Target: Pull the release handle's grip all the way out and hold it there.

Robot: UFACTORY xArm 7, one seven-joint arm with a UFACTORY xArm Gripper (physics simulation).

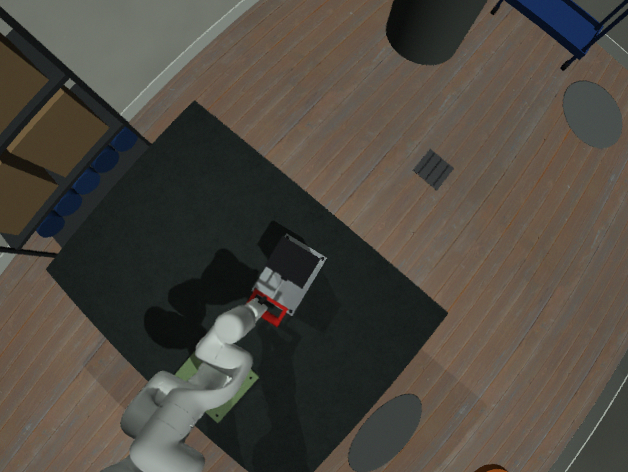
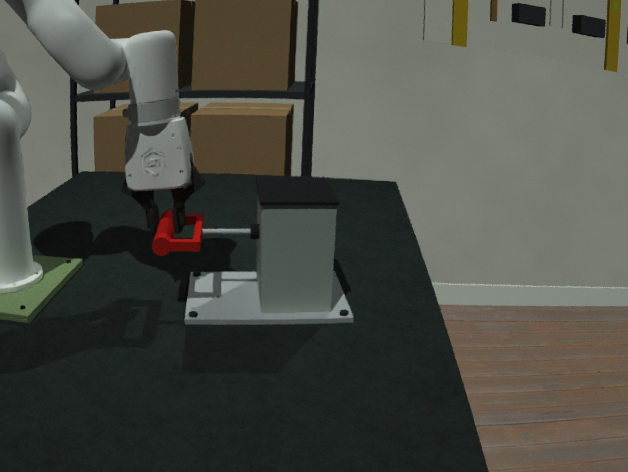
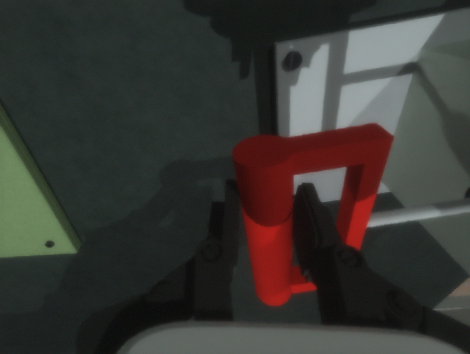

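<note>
The release handle is a red frame whose thick round grip (image 1: 271, 318) (image 2: 162, 237) (image 3: 266, 200) lies crosswise on the side away from the housing. A thin metal rod (image 2: 226, 230) (image 3: 417, 215) runs level from the frame to a black collar on the pale housing (image 2: 296, 258), and a long stretch of it is exposed. The housing has a dark top (image 1: 294, 261) and stands on a light base plate (image 1: 296, 298) (image 2: 228, 307) (image 3: 307, 107). My gripper (image 1: 259, 302) (image 2: 166, 225) (image 3: 265, 200) points down and is shut on the grip, one finger outside it, the other inside the frame.
The device stands on a dark mat (image 1: 203, 167) (image 2: 329, 395). The arm's green mounting plate (image 1: 223, 406) (image 2: 45, 289) (image 3: 30, 200) is on the grip's side. A rack (image 1: 38, 106) (image 2: 309, 101) with cardboard boxes (image 1: 60, 131) (image 2: 243, 139) stands beyond the mat.
</note>
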